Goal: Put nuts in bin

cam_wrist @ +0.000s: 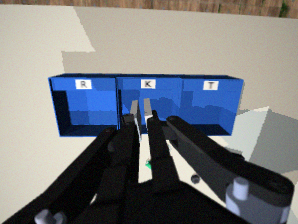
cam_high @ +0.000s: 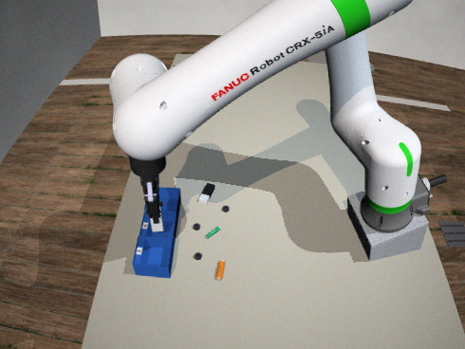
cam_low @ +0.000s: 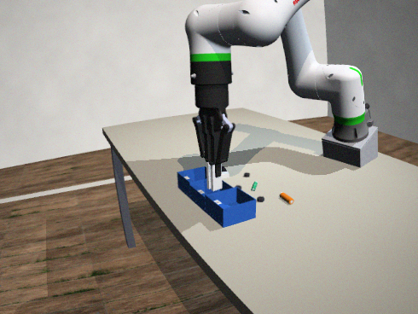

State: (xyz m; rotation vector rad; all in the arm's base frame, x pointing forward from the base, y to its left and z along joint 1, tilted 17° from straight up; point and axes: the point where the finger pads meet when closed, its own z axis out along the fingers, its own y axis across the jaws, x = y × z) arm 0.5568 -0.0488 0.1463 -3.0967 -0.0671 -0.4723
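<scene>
Now: the blue three-compartment bin 5 cm below my hand and 1 cm to the right of it. Round my hand: white block 14 cm to the right, 13 cm behind, 7 cm below; then green cylinder 14 cm behind, 7 cm below, 1 cm to the right; then orange cylinder 14 cm behind, 11 cm to the left, 7 cm below.
</scene>
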